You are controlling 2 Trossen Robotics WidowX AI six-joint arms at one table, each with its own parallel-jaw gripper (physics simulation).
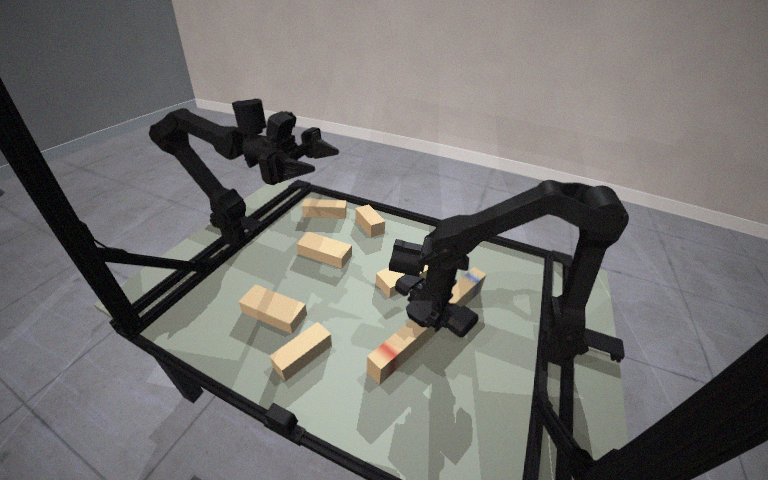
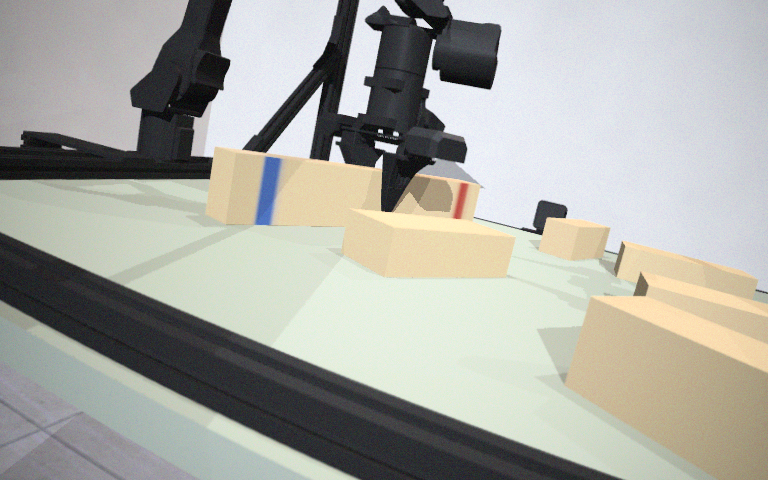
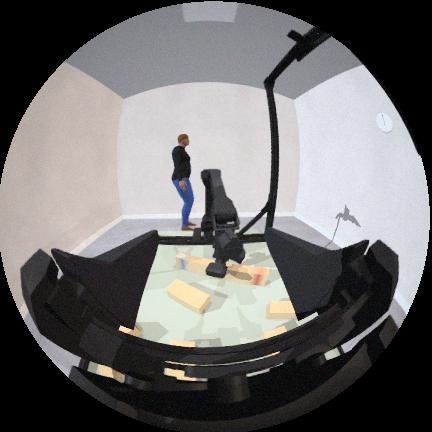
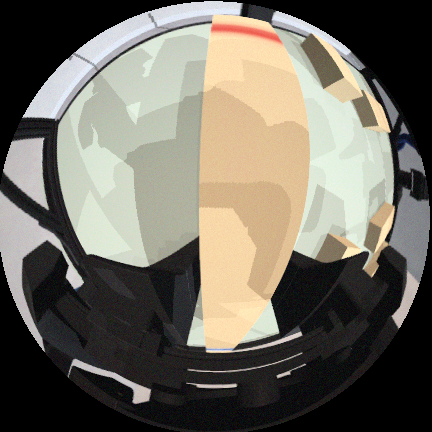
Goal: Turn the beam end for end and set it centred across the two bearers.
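Seen in the pictures: left gripper, fingertip midpoint: [image 1: 327, 160] [image 3: 212, 234]; right gripper, fingertip midpoint: [image 2: 372, 210] [image 4: 231, 239]; left arm's base, origin of the base link: [image 1: 233, 237]; right arm's base, origin of the base link: [image 1: 556, 352] [image 2: 161, 159] [image 3: 208, 238] [image 4: 95, 289].
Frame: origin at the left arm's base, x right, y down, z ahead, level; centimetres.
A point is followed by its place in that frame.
The beam [image 1: 401, 343] @[x 15.0, y -4.5, z 59.6 cm] [image 2: 320, 190] @[x -5.3, y -1.8, z 64.7 cm] [image 3: 197, 265] @[x -4.7, y -2.9, z 64.4 cm] [image 4: 250, 160] is a long tan bar with a red band at one end and a blue band at the other. It lies flat on the green table top [image 1: 454, 410] @[x 20.7, y 1.9, z 73.5 cm], red end toward the front. My right gripper [image 1: 441, 319] @[x 4.5, y 0.3, z 62.9 cm] [image 2: 394, 188] [image 4: 231, 239] @[x 4.5, y 0.3, z 62.9 cm] reaches straight down and is shut on the beam near its middle. My left gripper [image 1: 325, 159] @[x 0.0, y -32.5, z 35.0 cm] is open and empty, raised high over the table's far left corner. Several short tan blocks lie scattered; I cannot tell which two are the bearers.
One short block [image 1: 388, 281] @[x -2.3, y -1.9, z 49.5 cm] [image 2: 425, 243] @[x -12.8, y -0.8, z 50.8 cm] [image 3: 187, 295] @[x -7.4, y -1.9, z 50.3 cm] lies close beside the beam. Other blocks [image 1: 324, 249] @[x -5.8, y -1.9, z 28.6 cm] [image 1: 273, 307] @[x 17.3, y -1.9, z 29.1 cm] [image 1: 300, 350] @[x 24.3, y -2.5, z 41.4 cm] lie to the left. A black frame [image 1: 287, 424] @[x 37.8, y -3.1, z 48.0 cm] rims the table. A person [image 3: 183, 181] stands beyond the far edge.
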